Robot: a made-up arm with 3 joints. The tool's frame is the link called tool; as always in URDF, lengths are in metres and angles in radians. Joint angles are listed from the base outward. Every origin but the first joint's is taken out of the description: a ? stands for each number. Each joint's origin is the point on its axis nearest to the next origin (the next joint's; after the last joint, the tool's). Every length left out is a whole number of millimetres.
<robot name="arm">
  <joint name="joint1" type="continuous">
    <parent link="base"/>
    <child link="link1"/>
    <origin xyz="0.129 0.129 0.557" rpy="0 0 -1.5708"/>
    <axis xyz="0 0 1"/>
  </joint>
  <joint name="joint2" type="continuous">
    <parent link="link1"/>
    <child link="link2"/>
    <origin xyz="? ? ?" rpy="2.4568 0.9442 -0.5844"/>
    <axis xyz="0 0 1"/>
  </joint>
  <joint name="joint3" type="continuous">
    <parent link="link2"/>
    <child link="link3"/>
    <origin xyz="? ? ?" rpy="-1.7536 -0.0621 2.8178"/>
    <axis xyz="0 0 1"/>
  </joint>
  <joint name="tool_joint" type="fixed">
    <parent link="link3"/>
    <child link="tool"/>
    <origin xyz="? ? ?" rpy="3.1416 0 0.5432"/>
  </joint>
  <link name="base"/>
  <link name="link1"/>
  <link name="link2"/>
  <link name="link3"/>
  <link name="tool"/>
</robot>
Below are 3 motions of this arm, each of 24 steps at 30 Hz.
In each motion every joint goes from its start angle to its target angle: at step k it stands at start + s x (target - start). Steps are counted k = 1, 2, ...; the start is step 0. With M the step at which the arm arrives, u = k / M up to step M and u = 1 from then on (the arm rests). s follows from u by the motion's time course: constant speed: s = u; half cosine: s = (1 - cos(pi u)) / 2; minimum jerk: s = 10 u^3 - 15 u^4 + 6 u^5.
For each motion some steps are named. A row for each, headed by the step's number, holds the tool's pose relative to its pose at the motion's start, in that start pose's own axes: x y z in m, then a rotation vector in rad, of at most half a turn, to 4 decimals.
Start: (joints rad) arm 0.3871 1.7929 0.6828
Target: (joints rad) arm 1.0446 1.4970 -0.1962
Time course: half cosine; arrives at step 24
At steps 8, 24:
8: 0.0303 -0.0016 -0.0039 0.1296 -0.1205 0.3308
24: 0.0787 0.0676 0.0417 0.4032 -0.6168 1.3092

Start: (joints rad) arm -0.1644 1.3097 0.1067
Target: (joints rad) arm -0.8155 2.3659 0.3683
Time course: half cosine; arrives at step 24
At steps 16, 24:
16: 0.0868 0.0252 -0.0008 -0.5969 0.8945 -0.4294
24: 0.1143 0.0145 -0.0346 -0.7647 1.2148 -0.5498

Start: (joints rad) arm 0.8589 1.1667 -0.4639
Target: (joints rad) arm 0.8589 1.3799 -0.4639
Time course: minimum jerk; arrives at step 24
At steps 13, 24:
13: 0.0230 0.0009 -0.0026 -0.0020 0.1211 0.0223
24: 0.0395 0.0018 -0.0063 -0.0034 0.2096 0.0387

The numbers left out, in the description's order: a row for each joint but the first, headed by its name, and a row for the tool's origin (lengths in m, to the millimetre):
joint2: 0.022 0.128 0
joint3: 0.03 0.154 0
tool: -0.101 0.149 0

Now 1 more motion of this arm.
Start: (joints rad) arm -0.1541 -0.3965 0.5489
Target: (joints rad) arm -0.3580 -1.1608 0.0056
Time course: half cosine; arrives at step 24
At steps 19, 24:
19: 0.0420 -0.0598 -0.0427 0.3402 -0.5288 0.4599
24: 0.0479 -0.0634 -0.0447 0.3670 -0.5993 0.5147

